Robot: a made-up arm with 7 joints. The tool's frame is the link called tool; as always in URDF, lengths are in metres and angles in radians. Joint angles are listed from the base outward. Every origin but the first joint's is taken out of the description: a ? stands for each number. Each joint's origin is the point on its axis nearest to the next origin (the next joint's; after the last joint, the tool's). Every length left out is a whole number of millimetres.
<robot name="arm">
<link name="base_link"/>
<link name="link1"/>
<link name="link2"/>
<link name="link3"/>
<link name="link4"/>
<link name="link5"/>
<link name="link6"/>
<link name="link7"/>
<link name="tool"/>
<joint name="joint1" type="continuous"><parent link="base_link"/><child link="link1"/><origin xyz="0 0 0.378"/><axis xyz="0 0 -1"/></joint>
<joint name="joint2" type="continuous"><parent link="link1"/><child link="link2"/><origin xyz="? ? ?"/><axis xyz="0 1 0"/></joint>
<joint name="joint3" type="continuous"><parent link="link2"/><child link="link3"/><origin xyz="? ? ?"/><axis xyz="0 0 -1"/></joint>
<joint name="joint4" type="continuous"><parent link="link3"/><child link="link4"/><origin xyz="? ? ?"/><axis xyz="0 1 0"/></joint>
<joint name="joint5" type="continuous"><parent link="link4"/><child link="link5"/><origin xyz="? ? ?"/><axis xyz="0 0 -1"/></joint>
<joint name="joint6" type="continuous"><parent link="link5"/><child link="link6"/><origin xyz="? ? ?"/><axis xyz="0 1 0"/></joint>
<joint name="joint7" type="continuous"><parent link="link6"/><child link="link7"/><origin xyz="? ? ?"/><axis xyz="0 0 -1"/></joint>
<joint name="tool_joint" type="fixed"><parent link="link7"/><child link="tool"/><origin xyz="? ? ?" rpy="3.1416 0 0"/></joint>
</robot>
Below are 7 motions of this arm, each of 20 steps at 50 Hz.
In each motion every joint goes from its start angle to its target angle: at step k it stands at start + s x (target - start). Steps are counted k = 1, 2, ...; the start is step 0. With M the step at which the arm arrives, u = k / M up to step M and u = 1 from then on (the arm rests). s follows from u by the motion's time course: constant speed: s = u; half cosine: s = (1 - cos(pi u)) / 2; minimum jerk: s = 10 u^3 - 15 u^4 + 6 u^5.
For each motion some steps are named. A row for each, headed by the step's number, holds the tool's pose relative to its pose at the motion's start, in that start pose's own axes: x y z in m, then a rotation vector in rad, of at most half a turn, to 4 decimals.
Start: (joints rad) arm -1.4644 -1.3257 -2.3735 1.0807 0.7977 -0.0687 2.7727
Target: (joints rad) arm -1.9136 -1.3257 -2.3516 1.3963 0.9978 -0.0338 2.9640
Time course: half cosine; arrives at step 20
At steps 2, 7, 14, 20:
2: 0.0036 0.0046 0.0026 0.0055 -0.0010 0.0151
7: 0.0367 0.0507 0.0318 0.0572 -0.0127 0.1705
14: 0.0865 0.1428 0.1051 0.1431 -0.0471 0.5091
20: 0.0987 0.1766 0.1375 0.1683 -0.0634 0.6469

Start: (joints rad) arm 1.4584 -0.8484 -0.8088 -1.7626 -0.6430 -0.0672 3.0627
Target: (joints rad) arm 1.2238 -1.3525 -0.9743 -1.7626 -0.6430 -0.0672 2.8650
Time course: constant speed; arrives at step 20
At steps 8, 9, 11, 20:
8: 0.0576 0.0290 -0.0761 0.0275 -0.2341 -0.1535
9: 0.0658 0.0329 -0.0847 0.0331 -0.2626 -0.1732
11: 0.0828 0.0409 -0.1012 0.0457 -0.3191 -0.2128
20: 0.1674 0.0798 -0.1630 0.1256 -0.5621 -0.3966

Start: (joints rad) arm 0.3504 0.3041 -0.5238 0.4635 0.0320 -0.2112 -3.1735
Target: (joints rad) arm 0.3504 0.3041 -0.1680 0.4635 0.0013 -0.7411 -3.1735
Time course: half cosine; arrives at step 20
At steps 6, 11, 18, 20:
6: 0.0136 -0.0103 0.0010 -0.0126 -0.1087 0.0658
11: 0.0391 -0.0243 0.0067 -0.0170 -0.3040 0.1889
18: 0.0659 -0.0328 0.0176 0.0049 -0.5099 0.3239
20: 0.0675 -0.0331 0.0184 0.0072 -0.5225 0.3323

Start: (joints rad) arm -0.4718 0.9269 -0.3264 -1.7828 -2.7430 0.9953 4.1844
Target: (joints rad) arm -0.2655 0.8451 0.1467 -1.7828 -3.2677 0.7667 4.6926
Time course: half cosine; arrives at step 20
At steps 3, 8, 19, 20:
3: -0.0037 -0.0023 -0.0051 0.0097 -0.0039 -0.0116
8: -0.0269 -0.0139 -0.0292 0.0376 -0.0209 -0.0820
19: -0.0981 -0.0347 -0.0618 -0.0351 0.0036 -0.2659
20: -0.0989 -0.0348 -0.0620 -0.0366 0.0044 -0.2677

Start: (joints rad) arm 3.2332 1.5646 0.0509 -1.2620 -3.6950 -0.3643 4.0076
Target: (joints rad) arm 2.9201 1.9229 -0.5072 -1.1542 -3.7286 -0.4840 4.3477
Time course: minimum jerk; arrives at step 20
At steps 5, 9, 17, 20:
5: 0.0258 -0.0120 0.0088 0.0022 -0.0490 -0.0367
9: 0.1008 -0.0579 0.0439 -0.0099 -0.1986 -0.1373
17: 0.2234 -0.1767 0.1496 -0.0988 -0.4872 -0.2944
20: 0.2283 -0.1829 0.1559 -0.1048 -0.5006 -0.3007

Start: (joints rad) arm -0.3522 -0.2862 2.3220 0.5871 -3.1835 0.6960 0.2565
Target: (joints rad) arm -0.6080 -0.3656 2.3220 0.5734 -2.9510 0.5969 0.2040
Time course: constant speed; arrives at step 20
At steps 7, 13, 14, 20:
7: -0.0262 0.0250 0.0094 0.0563 0.0562 -0.0400
13: -0.0473 0.0491 0.0191 0.1065 0.1027 -0.0739
14: -0.0507 0.0533 0.0208 0.1150 0.1103 -0.0795
20: -0.0698 0.0800 0.0322 0.1673 0.1549 -0.1130

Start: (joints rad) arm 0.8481 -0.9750 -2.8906 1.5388 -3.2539 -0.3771 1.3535
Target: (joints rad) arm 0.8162 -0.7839 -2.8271 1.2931 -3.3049 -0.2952 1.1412
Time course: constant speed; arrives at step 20
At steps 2, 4, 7, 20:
2: 0.0026 -0.0143 0.0130 -0.0501 -0.0147 -0.0277
4: 0.0050 -0.0282 0.0268 -0.0999 -0.0306 -0.0554
7: 0.0082 -0.0484 0.0489 -0.1738 -0.0567 -0.0969
20: 0.0161 -0.1226 0.1616 -0.4832 -0.2006 -0.2723

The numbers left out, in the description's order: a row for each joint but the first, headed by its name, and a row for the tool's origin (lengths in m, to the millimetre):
joint2: 0 -0.014 0
joint3: 0 0 0.442
joint4: 0 -0.012 0
joint5: 0 0 0.284
joint6: 0 0 0
joint7: 0 0 0.114
tool: 0 0 0

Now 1 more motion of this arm.
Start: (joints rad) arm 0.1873 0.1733 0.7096 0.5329 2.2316 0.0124 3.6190
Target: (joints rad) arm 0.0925 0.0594 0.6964 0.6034 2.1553 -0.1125 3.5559
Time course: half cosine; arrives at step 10
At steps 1, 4, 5, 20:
1: -0.0010 0.0000 0.0005 -0.0016 -0.0022 -0.0064
4: -0.0134 -0.0002 0.0073 -0.0243 -0.0306 -0.0909
5: -0.0193 0.0000 0.0107 -0.0360 -0.0443 -0.1317
20: -0.0377 0.0013 0.0223 -0.0767 -0.0888 -0.2637

